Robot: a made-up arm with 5 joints. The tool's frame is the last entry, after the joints. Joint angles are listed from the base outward.
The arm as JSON. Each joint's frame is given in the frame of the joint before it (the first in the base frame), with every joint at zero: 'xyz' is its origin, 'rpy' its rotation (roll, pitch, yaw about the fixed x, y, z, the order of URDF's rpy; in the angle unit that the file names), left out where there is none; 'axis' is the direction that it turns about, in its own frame. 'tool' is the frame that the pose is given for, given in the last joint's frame.
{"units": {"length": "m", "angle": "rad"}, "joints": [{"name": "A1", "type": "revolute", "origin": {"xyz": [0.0, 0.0, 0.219]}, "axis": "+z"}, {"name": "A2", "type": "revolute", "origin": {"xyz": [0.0, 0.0, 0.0]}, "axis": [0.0, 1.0, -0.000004]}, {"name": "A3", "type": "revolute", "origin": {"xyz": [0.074, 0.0, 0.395]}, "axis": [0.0, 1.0, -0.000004]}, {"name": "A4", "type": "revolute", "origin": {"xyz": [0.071, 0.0, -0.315]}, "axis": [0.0, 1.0, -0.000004]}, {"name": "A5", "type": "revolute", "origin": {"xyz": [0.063, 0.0, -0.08]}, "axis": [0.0, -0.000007, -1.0]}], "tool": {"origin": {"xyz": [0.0, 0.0, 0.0], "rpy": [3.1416, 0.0, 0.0]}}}
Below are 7 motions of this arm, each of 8 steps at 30 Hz.
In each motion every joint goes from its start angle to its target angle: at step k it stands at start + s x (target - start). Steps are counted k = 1, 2, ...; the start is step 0. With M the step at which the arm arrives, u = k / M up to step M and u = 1 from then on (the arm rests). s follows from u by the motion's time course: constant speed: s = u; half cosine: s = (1 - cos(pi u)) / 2; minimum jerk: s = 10 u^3 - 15 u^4 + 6 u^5.
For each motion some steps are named. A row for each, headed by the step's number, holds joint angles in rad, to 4 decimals.
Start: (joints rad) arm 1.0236 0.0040 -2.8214 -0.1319 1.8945
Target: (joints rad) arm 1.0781 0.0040 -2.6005 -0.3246 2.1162
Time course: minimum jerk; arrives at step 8
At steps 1, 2, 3, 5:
1: 1.0245 0.0040 -2.8179 -0.1350 1.8981
2: 1.0292 0.0040 -2.7985 -0.1518 1.9174
3: 1.0386 0.0040 -2.7606 -0.1849 1.9555
5: 1.0631 0.0040 -2.6613 -0.2716 2.0552

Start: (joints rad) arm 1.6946 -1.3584 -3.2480 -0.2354 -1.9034
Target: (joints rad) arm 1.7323 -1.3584 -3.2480 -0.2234 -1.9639
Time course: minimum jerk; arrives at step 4
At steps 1, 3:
1: 1.6985 -1.3584 -3.2480 -0.2342 -1.9097
3: 1.7284 -1.3584 -3.2480 -0.2246 -1.9576

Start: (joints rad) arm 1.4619 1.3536 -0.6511 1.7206 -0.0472
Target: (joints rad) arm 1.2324 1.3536 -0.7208 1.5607 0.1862
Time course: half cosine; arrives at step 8
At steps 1, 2, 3, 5, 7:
1: 1.4532 1.3536 -0.6538 1.7145 -0.0383
2: 1.4283 1.3536 -0.6613 1.6972 -0.0130
3: 1.3911 1.3536 -0.6726 1.6712 0.0248
5: 1.3032 1.3536 -0.6993 1.6101 0.1142
7: 1.2411 1.3536 -0.7181 1.5668 0.1773

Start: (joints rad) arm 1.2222 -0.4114 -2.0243 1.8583 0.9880
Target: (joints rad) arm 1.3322 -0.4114 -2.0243 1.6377 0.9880
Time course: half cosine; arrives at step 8
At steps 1, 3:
1: 1.2264 -0.4114 -2.0243 1.8499 0.9880
3: 1.2562 -0.4114 -2.0243 1.7902 0.9880

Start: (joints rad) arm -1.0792 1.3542 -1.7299 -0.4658 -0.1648
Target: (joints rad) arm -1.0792 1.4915 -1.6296 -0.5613 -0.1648
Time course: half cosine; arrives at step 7
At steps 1, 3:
1: -1.0792 1.3610 -1.7249 -0.4705 -0.1648
3: -1.0792 1.4076 -1.6909 -0.5029 -0.1648

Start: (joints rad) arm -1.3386 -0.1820 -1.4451 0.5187 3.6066
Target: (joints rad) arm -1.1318 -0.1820 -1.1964 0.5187 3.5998
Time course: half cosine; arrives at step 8
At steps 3, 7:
3: -1.2748 -0.1820 -1.3683 0.5187 3.6045
7: -1.1397 -0.1820 -1.2059 0.5187 3.6001

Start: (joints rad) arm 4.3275 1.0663 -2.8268 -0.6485 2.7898
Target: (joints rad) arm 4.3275 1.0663 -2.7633 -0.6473 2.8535
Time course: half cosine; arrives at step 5
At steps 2, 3, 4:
2: 4.3275 1.0663 -2.8049 -0.6481 2.8118
3: 4.3275 1.0663 -2.7852 -0.6477 2.8315
4: 4.3275 1.0663 -2.7694 -0.6474 2.8474

